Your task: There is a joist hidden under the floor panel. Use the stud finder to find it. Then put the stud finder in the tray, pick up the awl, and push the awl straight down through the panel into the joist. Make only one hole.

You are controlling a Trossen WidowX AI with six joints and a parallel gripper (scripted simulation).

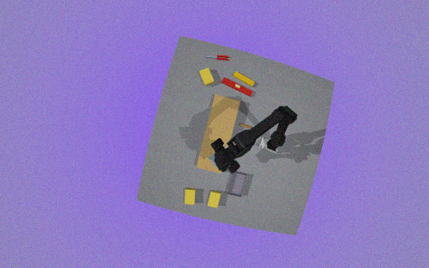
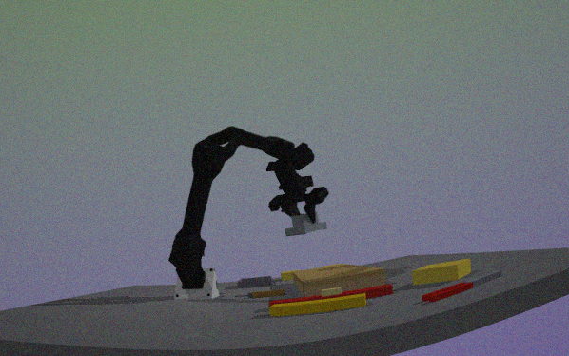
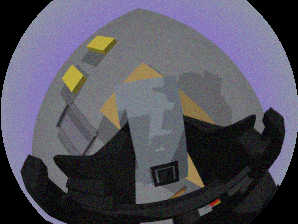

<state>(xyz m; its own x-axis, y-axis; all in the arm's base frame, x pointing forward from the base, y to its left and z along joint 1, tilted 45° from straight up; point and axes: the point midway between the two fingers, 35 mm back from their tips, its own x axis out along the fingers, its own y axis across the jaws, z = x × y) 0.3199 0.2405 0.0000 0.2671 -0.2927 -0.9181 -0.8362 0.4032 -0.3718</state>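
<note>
The stud finder is 20 mm behind my gripper tip, 30 mm to the right of it and 10 mm above it. Also, from my gripper tip: grey tray (210 mm behind, 160 mm to the left, 180 mm below); awl (150 mm behind, 260 mm to the right, 180 mm below); red level (40 mm ahead, 500 mm to the right, 180 mm below).
</note>
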